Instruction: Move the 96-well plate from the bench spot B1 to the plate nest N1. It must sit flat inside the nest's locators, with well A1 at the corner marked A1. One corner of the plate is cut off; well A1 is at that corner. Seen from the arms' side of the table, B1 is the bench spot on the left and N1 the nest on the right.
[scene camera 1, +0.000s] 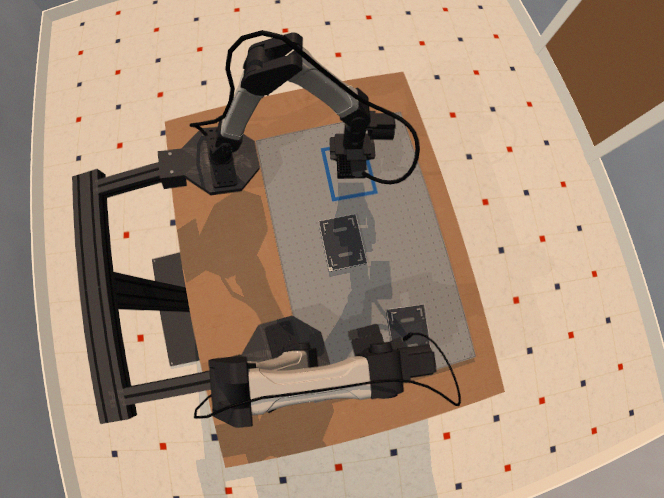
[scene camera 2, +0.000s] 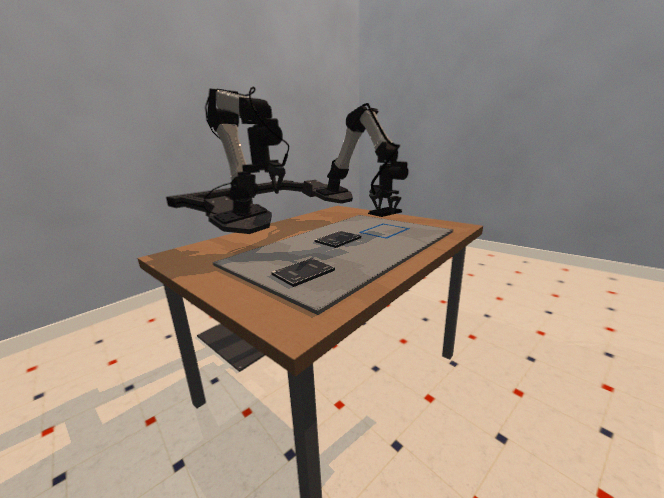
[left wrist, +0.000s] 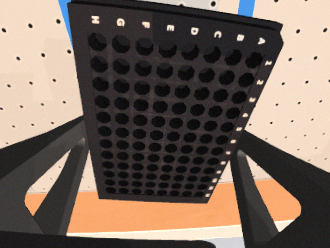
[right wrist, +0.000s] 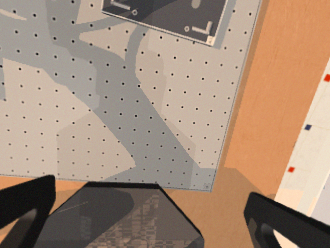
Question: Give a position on a black 96-well plate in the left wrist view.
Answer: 169, 137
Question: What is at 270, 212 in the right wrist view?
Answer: My right gripper.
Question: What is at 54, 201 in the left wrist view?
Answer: My left gripper.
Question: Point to my right gripper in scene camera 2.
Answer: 265, 195
